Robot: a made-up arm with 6 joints.
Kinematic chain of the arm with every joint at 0, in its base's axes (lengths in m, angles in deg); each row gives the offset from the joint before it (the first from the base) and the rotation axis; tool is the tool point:
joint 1: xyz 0 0 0.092 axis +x
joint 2: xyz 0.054 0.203 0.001 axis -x
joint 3: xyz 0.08 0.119 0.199 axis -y
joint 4: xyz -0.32 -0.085 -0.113 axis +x
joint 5: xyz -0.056 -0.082 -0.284 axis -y
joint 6: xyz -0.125 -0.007 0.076 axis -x
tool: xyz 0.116 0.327 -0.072
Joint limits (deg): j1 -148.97..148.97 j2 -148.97..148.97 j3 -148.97..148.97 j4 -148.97..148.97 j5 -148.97..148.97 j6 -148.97..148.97
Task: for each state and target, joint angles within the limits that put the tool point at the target. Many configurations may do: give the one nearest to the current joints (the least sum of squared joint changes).
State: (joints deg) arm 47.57 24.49 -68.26 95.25 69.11 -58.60
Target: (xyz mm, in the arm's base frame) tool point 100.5 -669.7 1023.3
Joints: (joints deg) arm 82.22 20.20 -89.97 96.72 89.76 -78.61
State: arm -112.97 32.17 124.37 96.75 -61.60 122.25
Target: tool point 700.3 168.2 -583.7
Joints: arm -84.43 10.68 137.39 111.32 -61.01 145.60
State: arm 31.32 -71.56 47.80 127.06 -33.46 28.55
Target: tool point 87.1 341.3 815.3
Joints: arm 40.57 -63.63 73.16 92.72 -32.05 65.31
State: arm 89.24 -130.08 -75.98 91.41 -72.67 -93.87
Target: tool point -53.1 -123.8 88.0
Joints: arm 86.52 -123.07 -71.95 87.76 -77.89 -101.59
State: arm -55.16 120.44 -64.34 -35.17 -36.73 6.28
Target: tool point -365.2 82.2 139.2
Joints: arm -48.87 123.65 -11.88 -37.07 -33.63 7.77
